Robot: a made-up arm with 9 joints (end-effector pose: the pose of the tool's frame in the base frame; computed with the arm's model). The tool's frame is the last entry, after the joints.
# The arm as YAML. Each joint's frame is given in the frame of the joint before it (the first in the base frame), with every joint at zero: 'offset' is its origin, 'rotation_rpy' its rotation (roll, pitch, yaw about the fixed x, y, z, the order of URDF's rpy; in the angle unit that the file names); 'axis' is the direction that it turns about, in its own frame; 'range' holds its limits. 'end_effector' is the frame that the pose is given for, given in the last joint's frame.
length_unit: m
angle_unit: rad
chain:
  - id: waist
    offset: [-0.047, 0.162, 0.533]
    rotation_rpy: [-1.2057, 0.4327, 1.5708]
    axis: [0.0, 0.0, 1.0]
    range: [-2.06, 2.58]
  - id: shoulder
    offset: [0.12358, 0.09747, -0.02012]
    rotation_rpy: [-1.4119, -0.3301, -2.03]
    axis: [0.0, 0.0, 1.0]
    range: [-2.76, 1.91]
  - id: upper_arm
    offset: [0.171, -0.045, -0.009]
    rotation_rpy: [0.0, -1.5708, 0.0]
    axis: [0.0, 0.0, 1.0]
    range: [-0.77, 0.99]
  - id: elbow
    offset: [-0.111, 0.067, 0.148]
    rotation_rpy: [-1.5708, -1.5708, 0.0]
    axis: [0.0, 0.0, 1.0]
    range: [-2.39, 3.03]
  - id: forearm
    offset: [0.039, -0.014, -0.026]
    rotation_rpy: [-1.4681, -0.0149, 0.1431]
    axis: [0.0, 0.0, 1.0]
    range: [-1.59, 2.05]
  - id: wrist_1
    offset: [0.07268, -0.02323, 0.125]
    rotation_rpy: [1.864, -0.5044, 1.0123]
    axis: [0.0, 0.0, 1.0]
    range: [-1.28, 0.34]
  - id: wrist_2
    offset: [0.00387, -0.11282, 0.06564]
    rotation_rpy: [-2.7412, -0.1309, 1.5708]
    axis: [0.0, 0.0, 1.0]
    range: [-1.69, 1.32]
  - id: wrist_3
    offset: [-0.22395, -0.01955, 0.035]
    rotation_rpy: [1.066, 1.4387, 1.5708]
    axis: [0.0, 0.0, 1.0]
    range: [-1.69, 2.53]
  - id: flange
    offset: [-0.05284, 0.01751, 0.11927]
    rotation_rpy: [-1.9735, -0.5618, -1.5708]
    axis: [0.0, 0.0, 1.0]
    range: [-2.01, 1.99]
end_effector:
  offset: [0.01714, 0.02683, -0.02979]
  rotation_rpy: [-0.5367, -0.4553, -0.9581]
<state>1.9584 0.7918 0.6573 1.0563 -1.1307 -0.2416 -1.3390 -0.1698 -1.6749</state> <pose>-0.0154 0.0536 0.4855 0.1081 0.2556 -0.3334 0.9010</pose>
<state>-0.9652 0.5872 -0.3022 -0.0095 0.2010 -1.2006 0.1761 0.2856 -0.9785</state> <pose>0.1274 0.2774 0.4022 -0.4156 0.7718 0.4681 0.1117</pose>
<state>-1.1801 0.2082 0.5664 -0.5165 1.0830 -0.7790 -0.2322 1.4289 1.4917</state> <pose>-0.1284 0.2740 0.3005 -0.0732 -0.7652 0.6212 0.1526</pose>
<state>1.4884 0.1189 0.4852 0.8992 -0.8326 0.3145 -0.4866 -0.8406 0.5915</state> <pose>-0.1635 0.0211 0.3336 0.5678 -0.3905 0.3297 0.6452</pose>
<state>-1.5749 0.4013 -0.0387 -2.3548 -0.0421 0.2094 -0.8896 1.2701 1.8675</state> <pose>-0.1525 0.2346 0.4200 0.5430 -0.5444 -0.6316 0.0995</pose>
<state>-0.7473 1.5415 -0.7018 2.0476 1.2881 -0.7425 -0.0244 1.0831 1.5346</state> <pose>0.0197 0.3690 0.5051 0.0909 -0.6164 -0.4892 0.6103</pose>
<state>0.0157 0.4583 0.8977 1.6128 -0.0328 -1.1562 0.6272 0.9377 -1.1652</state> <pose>-0.0391 0.0181 0.4271 -0.1068 0.9437 0.2628 0.1705</pose>
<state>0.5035 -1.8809 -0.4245 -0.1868 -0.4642 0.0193 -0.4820 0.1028 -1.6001</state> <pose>0.0336 0.0637 0.3908 -0.2928 0.1903 0.1330 0.9276</pose>
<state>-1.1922 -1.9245 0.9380 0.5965 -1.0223 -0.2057 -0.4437 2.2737 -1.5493</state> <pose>0.0693 0.2030 0.4159 -0.0133 -0.0365 0.6310 0.7748</pose>
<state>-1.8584 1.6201 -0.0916 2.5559 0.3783 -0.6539 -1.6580 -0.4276 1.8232</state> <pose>0.0507 0.2021 0.3654 0.2299 -0.5944 0.6691 0.3822</pose>
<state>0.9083 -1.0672 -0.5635 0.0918 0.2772 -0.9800 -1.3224 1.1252 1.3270</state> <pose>-0.0264 0.0919 0.5112 0.5413 0.0484 -0.2368 0.8053</pose>
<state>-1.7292 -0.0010 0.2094 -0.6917 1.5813 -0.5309 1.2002 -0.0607 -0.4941</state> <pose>0.0058 0.3914 0.3661 0.0175 -0.4404 -0.8672 0.2318</pose>
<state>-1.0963 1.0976 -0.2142 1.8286 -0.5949 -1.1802 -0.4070 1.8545 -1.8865</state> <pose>0.0528 0.3453 0.4009 0.3255 0.0931 -0.8838 0.3229</pose>
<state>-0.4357 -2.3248 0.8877 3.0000 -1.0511 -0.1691 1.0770 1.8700 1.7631</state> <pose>-0.0708 0.1458 0.3625 -0.2195 -0.1892 -0.9570 0.0153</pose>
